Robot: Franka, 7 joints.
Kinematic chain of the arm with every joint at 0, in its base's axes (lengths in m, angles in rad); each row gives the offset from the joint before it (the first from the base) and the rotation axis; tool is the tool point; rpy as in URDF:
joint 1: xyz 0 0 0.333 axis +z
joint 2: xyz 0 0 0 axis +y
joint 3: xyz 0 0 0.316 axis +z
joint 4: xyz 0.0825 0 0 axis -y
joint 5: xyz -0.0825 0 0.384 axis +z
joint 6: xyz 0 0 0 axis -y
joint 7: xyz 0.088 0 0 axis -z
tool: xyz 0 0 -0.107 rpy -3.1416 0 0
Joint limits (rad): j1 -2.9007..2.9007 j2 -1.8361..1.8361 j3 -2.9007..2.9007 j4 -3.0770..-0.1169 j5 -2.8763..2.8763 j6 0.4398..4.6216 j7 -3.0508..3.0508
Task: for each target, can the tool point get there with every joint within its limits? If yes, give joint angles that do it. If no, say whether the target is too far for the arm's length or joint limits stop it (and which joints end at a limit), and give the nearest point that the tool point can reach.
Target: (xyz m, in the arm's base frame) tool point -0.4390 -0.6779 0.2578
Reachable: yes | joints -1.6961 1.4362 -0.8743 -0.8950 -1.9739 1.6348 -2.0370
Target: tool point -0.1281 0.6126 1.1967
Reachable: no: too far | nearest point -0.1030 0.4927 1.0277 | short by 0.209 m
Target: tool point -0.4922 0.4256 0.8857
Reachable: yes | joints 2.0276 0.9772 2.0180 -0.5430 1.1821 2.4446 -2.2536
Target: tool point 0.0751 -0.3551 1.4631
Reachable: no: too far | nearest point 0.0543 -0.2567 1.1498 | short by 0.329 m
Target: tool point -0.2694 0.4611 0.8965
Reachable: yes | joints 1.7521 -0.0177 0.4394 -1.2317 -1.3861 2.0514 -0.8958
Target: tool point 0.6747 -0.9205 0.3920
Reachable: no: too far | nearest point 0.5065 -0.6910 0.3773 | short by 0.285 m
